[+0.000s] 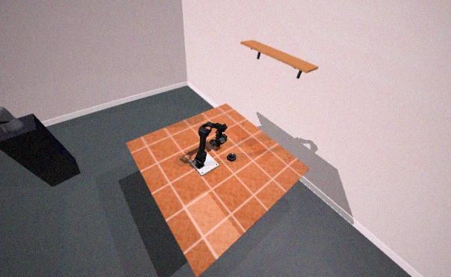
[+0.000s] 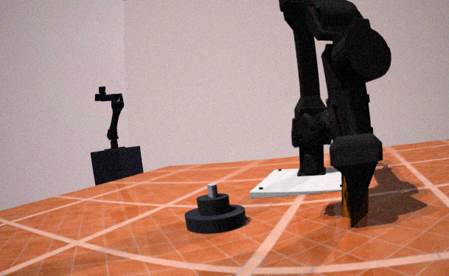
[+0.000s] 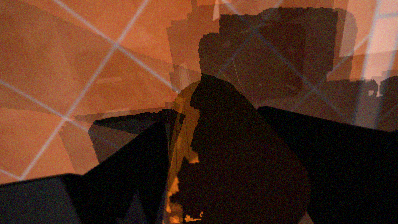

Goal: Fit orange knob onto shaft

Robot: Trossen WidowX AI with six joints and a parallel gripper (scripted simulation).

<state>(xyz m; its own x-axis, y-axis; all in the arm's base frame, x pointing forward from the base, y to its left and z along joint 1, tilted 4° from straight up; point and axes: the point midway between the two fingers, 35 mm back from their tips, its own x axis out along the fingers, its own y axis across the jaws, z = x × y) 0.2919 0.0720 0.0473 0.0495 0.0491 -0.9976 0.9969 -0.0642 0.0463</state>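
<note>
My gripper tip is now 20 cm to the left of the round pedestal and 2 cm below it. The rest, counted from my gripper tip: orange knob (3 cm above).
</note>
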